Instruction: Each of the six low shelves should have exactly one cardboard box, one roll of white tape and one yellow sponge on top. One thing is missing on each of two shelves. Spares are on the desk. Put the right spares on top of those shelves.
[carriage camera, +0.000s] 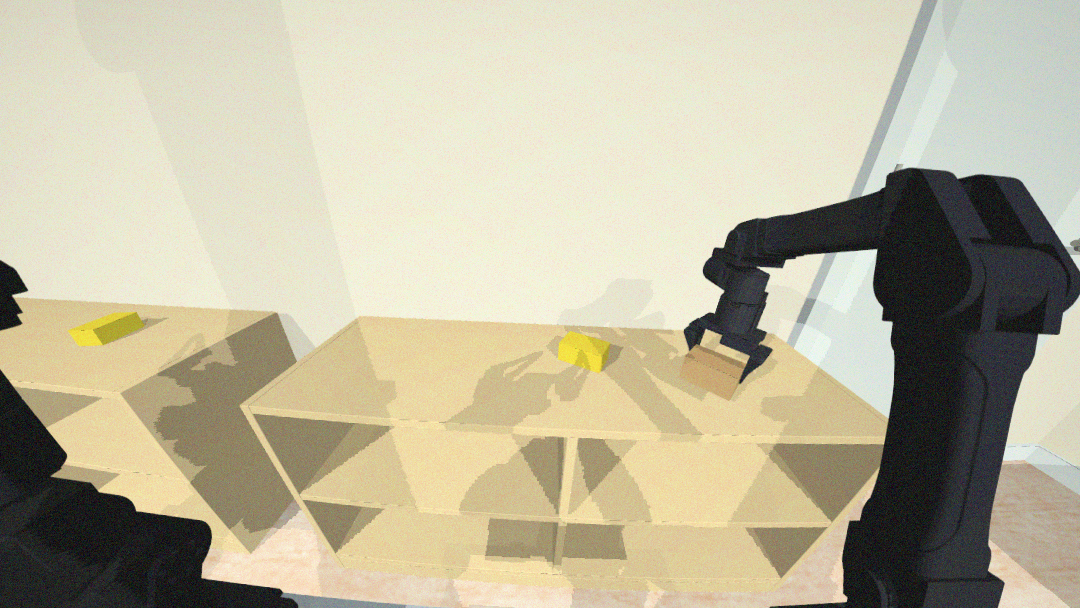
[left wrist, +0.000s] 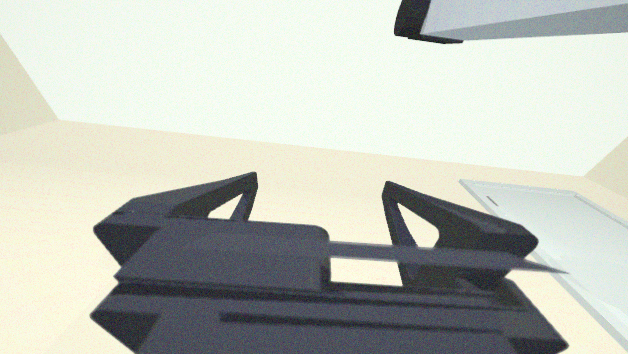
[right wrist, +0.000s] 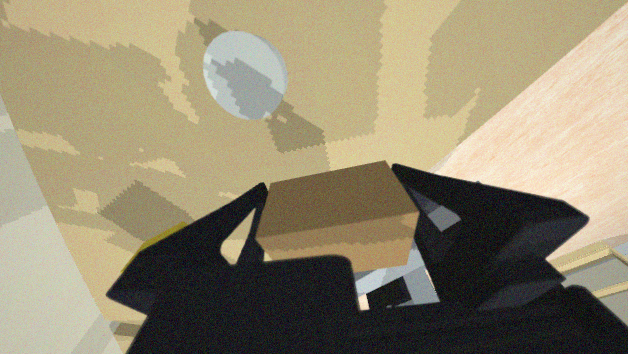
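Observation:
My right gripper (carriage camera: 727, 364) (right wrist: 327, 180) is shut on a cardboard box (carriage camera: 712, 370) (right wrist: 340, 205) and holds it tilted over the right part of a low wooden shelf (carriage camera: 453, 411). A yellow sponge (carriage camera: 583, 351) lies on that shelf's top, left of the box. In the right wrist view a sliver of yellow sponge (right wrist: 162, 239) shows behind a finger. A white tape roll (right wrist: 245, 75) lies on the shelf top there; in the carriage view it is hidden, probably behind the box. My left gripper (left wrist: 320, 183) is open and empty, raised before the wall; its fingers do not show in the carriage view.
A second low shelf (carriage camera: 204, 332) stands at the left with a yellow sponge (carriage camera: 105, 328) on top. A gap separates the two shelves. A wall (carriage camera: 529, 151) rises behind them. My right arm's upright part (carriage camera: 944, 422) covers the right shelf's right end. The desk does not show.

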